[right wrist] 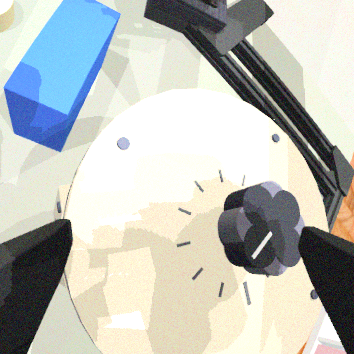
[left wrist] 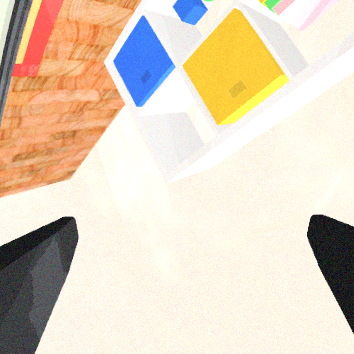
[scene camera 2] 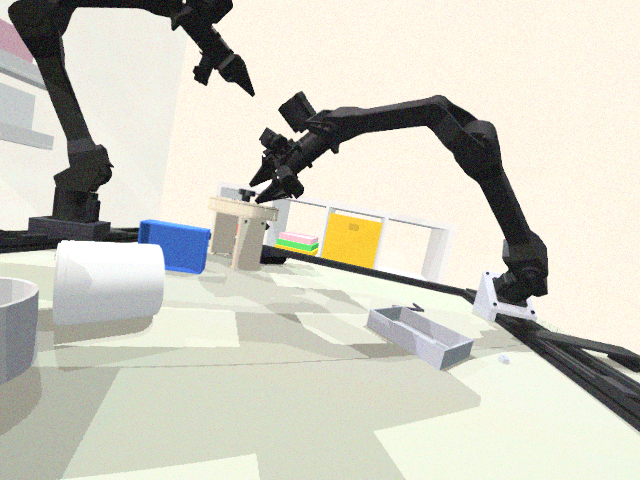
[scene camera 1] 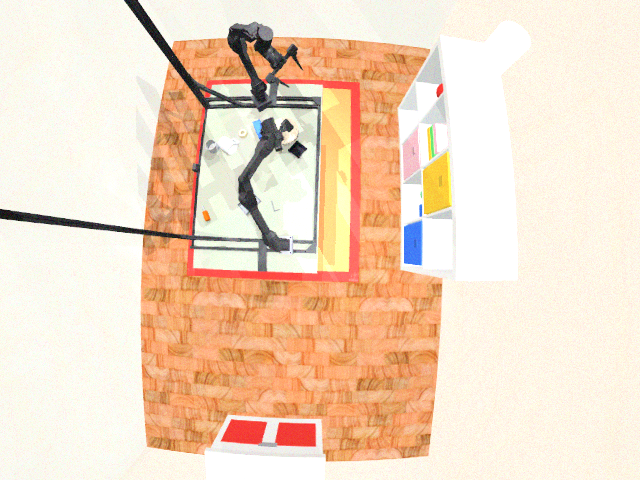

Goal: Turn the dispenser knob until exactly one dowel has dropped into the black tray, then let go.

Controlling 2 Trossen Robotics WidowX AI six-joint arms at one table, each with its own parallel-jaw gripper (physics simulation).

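Places are measured from the left arm's base along level axes (x ahead, y left, z up), in centimetres.
Pixels of known places: left gripper, fingertip midpoint: (left wrist: pixel 193 226) (scene camera 2: pixel 251 92) (scene camera 1: pixel 296 79); right gripper, fingertip midpoint: (right wrist: pixel 188 234) (scene camera 2: pixel 252 193); left arm's base at its link origin: (scene camera 2: pixel 74 219) (scene camera 1: pixel 260 98); right arm's base at its link origin: (scene camera 2: pixel 508 292) (scene camera 1: pixel 285 245).
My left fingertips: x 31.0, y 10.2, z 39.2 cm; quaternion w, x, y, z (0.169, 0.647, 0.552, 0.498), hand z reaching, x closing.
Note:
Ahead of a thing's pixels: the offset from my left fingertips to its top centre. "pt": to the spot under its first point.
The dispenser @(dx +1.9, dy -11.7, dz -29.2 cm) (scene camera 1: pixel 293 136) (scene camera 2: pixel 250 242) (right wrist: pixel 125 200) is a beige round-topped stand with tick marks. Its dark lobed knob @(dx +1.9, dy -11.7, dz -26.4 cm) (scene camera 2: pixel 247 194) (right wrist: pixel 262 227) has a white pointer line, directed to the lower left in the right wrist view. My right gripper (scene camera 2: pixel 254 192) (right wrist: pixel 188 234) is open at the knob, with the knob close to the fingertip at the picture's right. My left gripper (scene camera 1: pixel 294 76) (left wrist: pixel 193 226) is open and empty, high and away from the dispenser. The black tray @(dx +10.4, dy -9.0, dz -41.5 cm) (scene camera 1: pixel 297 149) (scene camera 2: pixel 272 256) is beside the dispenser, partly hidden in scene camera 2. No dowel can be made out.
A blue box @(dx -11.1, dy -22.0, dz -35.9 cm) (scene camera 1: pixel 257 128) (scene camera 2: pixel 174 246) (right wrist: pixel 65 65) stands beside the dispenser. A white cylinder @(pt dx -14.4, dy -47.0, dz -38.6 cm) (scene camera 2: pixel 108 281) and a grey open box @(dx +22.3, dy -50.5, dz -41.4 cm) (scene camera 2: pixel 419 335) lie on the table. An orange object @(dx +12.3, dy -76.3, dz -40.9 cm) (scene camera 1: pixel 206 215) is near the table's left edge. A black frame rail (right wrist: pixel 280 105) runs behind the dispenser.

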